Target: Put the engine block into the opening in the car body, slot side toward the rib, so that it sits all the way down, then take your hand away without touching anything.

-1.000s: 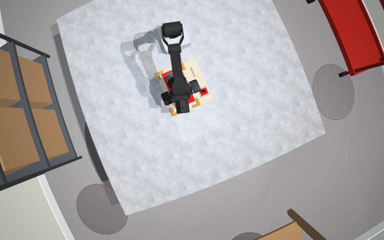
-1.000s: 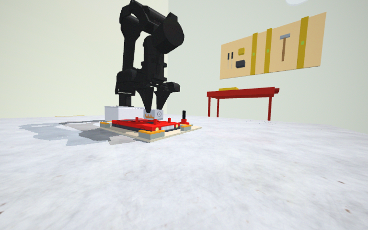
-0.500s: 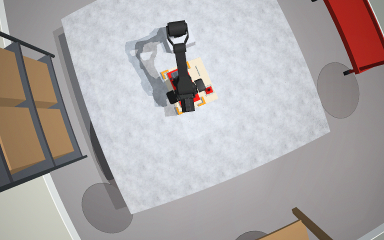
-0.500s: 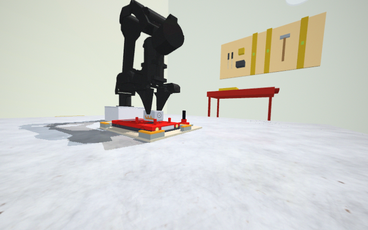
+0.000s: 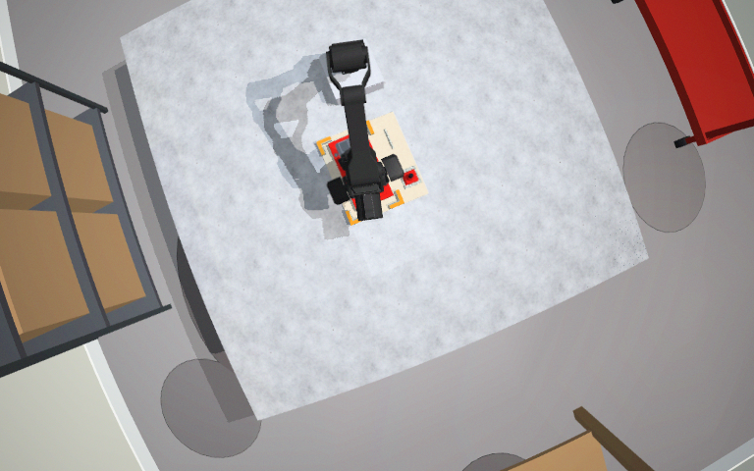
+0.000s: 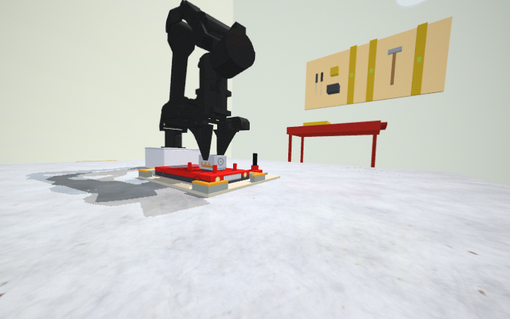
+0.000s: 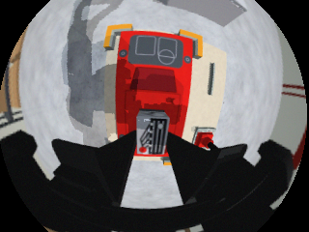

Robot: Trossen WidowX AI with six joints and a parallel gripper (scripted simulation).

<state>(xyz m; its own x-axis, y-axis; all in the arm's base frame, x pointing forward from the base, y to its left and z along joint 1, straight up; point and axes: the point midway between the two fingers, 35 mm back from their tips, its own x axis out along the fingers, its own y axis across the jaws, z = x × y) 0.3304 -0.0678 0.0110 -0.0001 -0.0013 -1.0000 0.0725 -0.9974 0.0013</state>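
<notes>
Right now the beige base plate is 30 mm behind my gripper tip, 20 mm to the left of it and 30 mm below it. Round my gripper tip: grey engine block (10 mm below).
</notes>
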